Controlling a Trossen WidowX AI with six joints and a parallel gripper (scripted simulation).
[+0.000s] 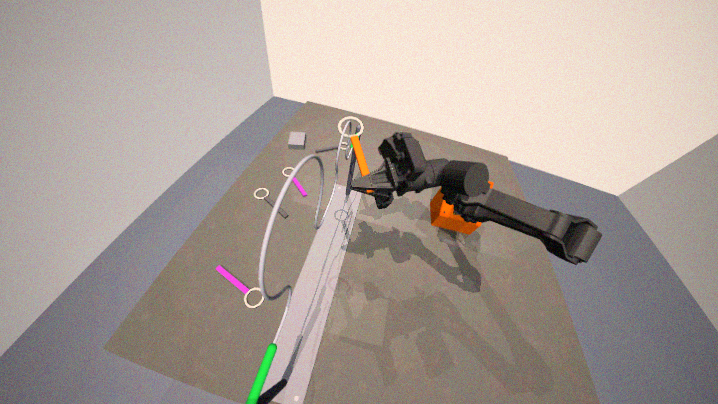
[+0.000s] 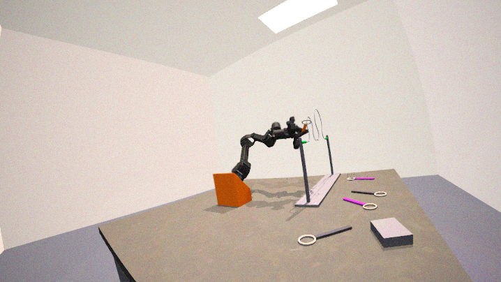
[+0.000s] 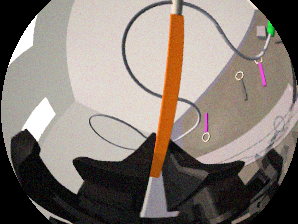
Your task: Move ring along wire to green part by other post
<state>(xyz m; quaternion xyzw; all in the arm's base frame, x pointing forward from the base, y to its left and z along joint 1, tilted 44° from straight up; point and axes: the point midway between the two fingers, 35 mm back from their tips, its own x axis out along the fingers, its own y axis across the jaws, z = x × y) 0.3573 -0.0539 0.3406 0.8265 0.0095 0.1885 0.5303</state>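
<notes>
Right now the ring with orange handle is 90 mm to the right of my gripper tip and 30 mm above it. Also, from my gripper tip: grey block 540 mm to the right, 330 mm below, 270 mm ahead.
</notes>
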